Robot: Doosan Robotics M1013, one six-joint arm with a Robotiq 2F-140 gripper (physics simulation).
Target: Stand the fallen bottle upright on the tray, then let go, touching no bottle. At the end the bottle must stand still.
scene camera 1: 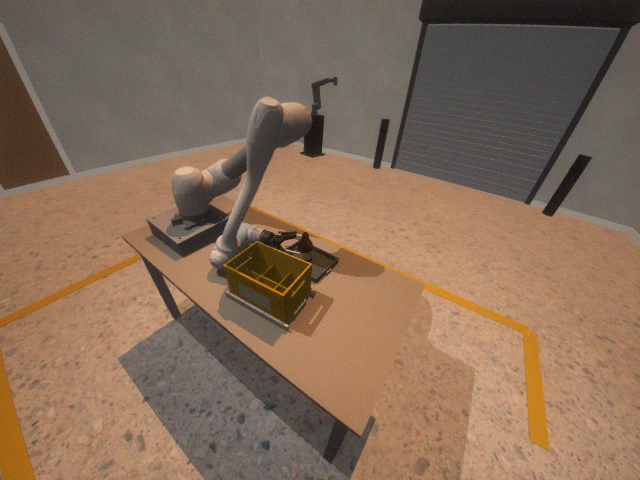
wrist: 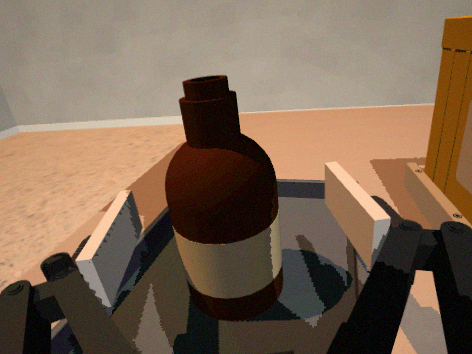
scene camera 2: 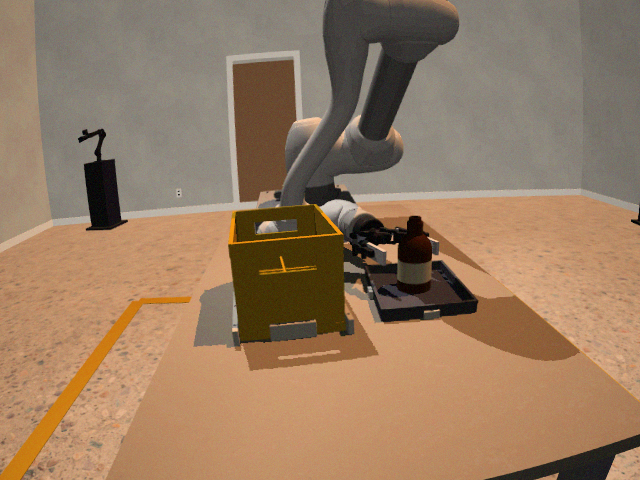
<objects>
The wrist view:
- my gripper: 230, 196
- brown bottle: 221, 188
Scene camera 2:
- my gripper: 412, 253
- brown bottle: 414, 262
</objects>
